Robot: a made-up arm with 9 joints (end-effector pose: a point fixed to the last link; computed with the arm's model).
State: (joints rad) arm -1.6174 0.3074 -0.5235 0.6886 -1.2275 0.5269 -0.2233 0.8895 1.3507
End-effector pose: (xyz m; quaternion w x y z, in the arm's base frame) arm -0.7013 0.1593 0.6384 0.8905 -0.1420 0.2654 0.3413
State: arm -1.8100 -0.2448 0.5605 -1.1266 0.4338 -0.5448 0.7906 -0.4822 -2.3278
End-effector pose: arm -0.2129 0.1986 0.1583 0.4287 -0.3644 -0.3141 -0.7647
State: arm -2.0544 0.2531 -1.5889 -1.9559 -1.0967 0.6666 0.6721 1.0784 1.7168
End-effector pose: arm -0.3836 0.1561 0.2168 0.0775 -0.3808 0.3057 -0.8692
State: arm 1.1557 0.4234 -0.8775 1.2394 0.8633 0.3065 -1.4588 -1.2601 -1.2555
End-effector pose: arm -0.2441 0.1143 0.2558 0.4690 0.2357 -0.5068 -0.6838
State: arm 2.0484 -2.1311 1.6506 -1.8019 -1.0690 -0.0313 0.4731 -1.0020 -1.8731
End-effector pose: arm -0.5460 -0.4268 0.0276 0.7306 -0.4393 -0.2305 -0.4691
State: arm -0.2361 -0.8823 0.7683 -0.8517 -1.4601 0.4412 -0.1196 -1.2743 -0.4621
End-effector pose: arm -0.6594 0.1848 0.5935 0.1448 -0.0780 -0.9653 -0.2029
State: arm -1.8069 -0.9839 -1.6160 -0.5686 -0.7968 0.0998 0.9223 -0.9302 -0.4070
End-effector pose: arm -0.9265 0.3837 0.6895 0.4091 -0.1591 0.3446 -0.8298
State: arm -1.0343 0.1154 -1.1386 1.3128 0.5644 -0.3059 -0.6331 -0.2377 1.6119
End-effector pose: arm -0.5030 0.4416 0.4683 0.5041 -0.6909 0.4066 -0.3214
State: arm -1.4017 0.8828 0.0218 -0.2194 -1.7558 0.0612 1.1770 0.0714 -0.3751
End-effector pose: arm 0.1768 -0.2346 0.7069 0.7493 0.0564 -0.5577 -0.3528
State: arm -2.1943 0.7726 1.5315 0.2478 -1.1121 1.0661 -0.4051 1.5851 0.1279
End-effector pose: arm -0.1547 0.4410 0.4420 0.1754 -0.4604 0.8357 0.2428
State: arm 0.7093 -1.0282 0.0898 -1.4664 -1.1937 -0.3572 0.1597 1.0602 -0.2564
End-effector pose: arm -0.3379 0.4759 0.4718 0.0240 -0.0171 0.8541 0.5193
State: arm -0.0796 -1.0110 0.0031 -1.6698 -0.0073 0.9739 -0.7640 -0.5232 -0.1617
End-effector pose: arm -0.4323 0.3946 0.1331 0.2748 -0.1070 -0.2401 0.9249
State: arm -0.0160 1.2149 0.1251 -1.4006 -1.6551 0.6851 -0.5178 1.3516 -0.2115
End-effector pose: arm 0.0738 0.3770 0.1670 0.1410 0.5685 0.4454 0.6771
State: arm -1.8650 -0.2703 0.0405 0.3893 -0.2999 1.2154 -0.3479 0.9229 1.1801
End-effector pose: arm -0.3710 0.5173 0.6332 0.7021 0.3140 -0.5904 -0.2445
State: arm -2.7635 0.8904 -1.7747 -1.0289 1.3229 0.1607 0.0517 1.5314 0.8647
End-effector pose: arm -0.3631 0.1749 0.8566 0.5529 0.7884 0.2589 0.0761
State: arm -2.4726 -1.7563 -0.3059 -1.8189 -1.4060 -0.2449 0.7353 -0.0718 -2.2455
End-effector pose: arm -0.6027 -0.0359 0.1950 0.5898 -0.6419 -0.0445 -0.4880
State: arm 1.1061 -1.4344 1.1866 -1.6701 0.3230 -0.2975 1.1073 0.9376 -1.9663
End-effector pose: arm -0.4668 0.2138 0.5330 0.3932 0.3394 0.8351 0.1811
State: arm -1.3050 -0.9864 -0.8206 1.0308 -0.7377 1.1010 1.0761 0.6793 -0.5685
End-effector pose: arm -0.1112 0.6434 0.2596 0.8315 -0.3262 -0.1750 0.4141
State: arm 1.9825 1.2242 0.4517 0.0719 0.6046 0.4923 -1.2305 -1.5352 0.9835
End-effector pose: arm -0.2784 0.0340 0.4173 0.1281 0.4648 -0.6511 -0.5862
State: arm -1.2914 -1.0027 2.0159 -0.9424 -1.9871 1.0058 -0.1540 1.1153 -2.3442
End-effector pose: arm -0.7125 0.2905 0.4382 0.3066 -0.1452 -0.0405 -0.9398
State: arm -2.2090 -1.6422 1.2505 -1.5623 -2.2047 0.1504 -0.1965 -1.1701 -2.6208
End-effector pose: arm -0.5577 0.1975 1.2325 0.3724 0.8610 0.3295 -0.1069
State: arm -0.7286 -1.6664 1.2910 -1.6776 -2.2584 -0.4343 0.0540 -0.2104 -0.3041
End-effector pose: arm -0.2547 0.9998 0.4906 0.0244 0.5494 0.8155 -0.1804
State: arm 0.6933 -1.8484 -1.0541 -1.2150 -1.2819 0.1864 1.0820 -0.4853 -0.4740
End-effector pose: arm -0.8371 -0.2518 0.3273 0.0945 -0.2347 -0.8646 -0.4341
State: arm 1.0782 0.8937 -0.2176 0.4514 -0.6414 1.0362 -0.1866 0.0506 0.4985
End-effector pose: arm -0.4595 0.1276 0.3345 0.0844 -0.5084 0.5790 0.6318
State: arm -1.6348 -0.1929 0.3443 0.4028 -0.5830 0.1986 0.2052 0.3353 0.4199
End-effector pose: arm -0.4886 0.3683 0.2617 0.5913 -0.5336 -0.2711 0.5405
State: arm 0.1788 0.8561 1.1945 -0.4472 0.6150 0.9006 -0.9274 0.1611 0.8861
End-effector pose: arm -0.4102 0.2639 0.2938 0.5245 0.4368 -0.1813 0.7080
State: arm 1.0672 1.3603 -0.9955 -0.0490 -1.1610 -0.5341 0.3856 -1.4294 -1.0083
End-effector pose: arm 0.4155 0.4055 0.2033 0.1816 -0.6641 0.0907 0.7196
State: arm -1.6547 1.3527 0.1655 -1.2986 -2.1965 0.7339 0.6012 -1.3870 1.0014
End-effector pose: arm 0.3299 0.4782 0.7509 0.6799 0.3555 0.1710 0.6181
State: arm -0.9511 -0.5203 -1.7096 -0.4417 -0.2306 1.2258 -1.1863 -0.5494 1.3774
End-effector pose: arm -0.3706 0.5111 0.5265 0.9071 0.2728 0.2618 -0.1847
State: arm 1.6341 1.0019 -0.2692 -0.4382 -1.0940 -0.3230 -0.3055 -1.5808 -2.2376
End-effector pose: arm 0.1829 0.4410 0.3020 0.3541 0.3556 0.1785 -0.8463
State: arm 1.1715 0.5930 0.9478 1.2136 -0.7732 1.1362 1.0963 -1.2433 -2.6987
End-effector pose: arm -0.3112 -0.3756 0.2578 0.3474 0.4028 0.7714 0.3494
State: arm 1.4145 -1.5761 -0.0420 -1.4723 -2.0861 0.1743 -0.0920 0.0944 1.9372
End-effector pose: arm -0.5506 0.3616 0.0924 0.7229 0.1443 -0.5616 0.3757
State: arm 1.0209 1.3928 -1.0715 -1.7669 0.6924 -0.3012 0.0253 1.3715 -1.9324
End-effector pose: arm -0.1693 0.2125 0.3299 0.8259 -0.1104 -0.3765 0.4050
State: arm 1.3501 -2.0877 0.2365 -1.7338 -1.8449 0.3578 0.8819 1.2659 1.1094
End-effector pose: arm -0.6994 0.3219 0.1027 0.2713 0.4145 -0.7732 0.3959
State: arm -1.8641 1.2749 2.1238 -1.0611 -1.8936 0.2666 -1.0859 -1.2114 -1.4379
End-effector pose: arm 0.0526 -0.0153 0.5680 0.2711 0.6424 -0.1983 -0.6889
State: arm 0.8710 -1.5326 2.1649 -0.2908 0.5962 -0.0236 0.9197 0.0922 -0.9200
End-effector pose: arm -0.0470 0.2935 0.2604 0.6535 0.0876 -0.6508 0.3765
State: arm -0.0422 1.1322 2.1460 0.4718 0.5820 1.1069 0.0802 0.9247 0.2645
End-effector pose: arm -0.4692 0.1825 0.4761 0.0357 0.6824 -0.7281 -0.0545
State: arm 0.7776 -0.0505 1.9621 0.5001 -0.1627 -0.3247 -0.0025 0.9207 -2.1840
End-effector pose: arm -0.0828 0.0441 0.4184 0.7929 -0.5400 -0.2361 -0.1549
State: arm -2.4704 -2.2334 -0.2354 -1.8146 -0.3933 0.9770 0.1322 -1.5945 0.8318
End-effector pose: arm -0.2923 0.4730 0.9418 0.6578 -0.4343 -0.1529 0.5961
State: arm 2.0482 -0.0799 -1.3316 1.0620 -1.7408 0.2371 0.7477 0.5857 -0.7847
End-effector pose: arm -0.5791 -0.3569 -0.0647 0.6586 -0.5548 0.4676 -0.1992
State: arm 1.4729 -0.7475 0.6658 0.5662 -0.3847 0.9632 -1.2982 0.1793 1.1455
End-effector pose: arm -0.3409 -0.0578 0.5232 0.0117 0.5331 0.3043 -0.7894
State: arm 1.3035 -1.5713 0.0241 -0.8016 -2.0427 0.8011 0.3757 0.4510 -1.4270
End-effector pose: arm -0.8452 -0.1496 0.2305 0.4692 -0.2016 0.6825 0.5229
